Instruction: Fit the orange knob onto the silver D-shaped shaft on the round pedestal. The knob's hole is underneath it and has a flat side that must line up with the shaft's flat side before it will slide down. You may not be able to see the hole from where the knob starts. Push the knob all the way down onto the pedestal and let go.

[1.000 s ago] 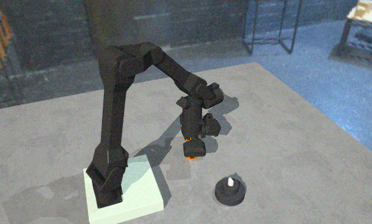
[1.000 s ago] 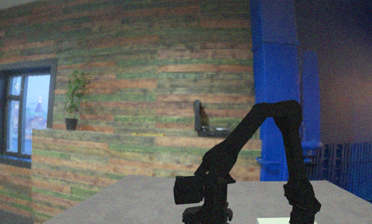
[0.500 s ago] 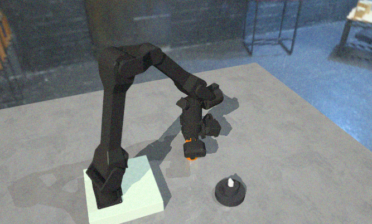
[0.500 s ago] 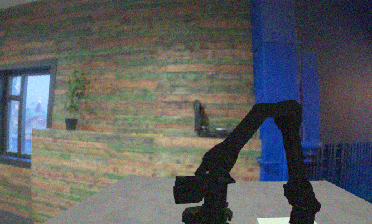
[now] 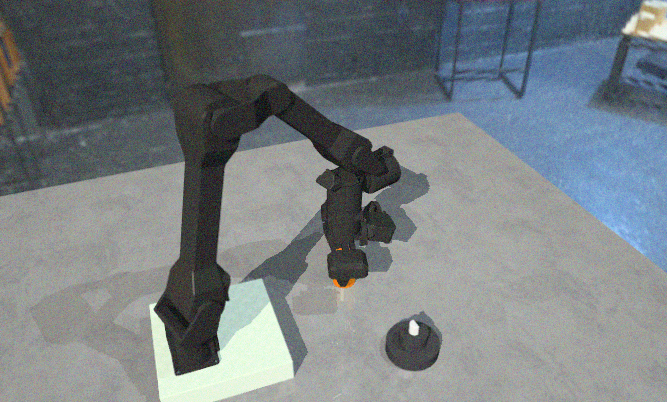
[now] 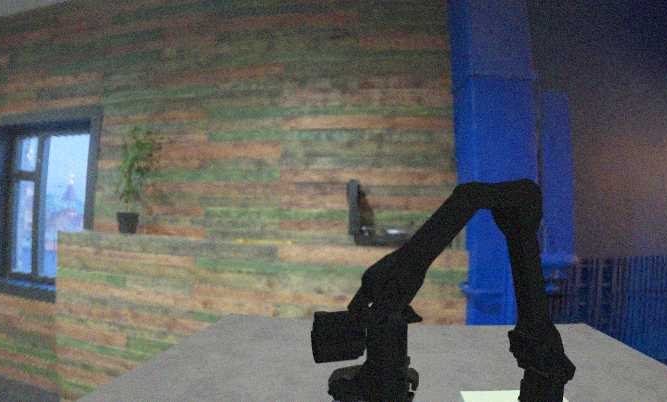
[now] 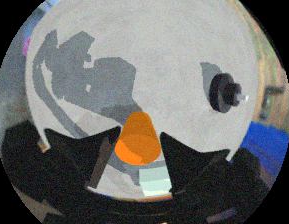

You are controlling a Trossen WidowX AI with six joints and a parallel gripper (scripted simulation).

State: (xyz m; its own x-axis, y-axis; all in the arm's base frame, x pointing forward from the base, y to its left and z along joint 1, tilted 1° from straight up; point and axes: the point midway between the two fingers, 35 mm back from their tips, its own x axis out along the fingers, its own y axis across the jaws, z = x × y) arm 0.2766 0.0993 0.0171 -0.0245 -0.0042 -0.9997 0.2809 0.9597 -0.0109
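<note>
Now: the orange knob 10 mm ahead of my gripper tip and 30 mm above it. Also, from my gripper tip: round black pedestal 40 mm ahead, 180 mm to the right, 10 mm above.
</note>
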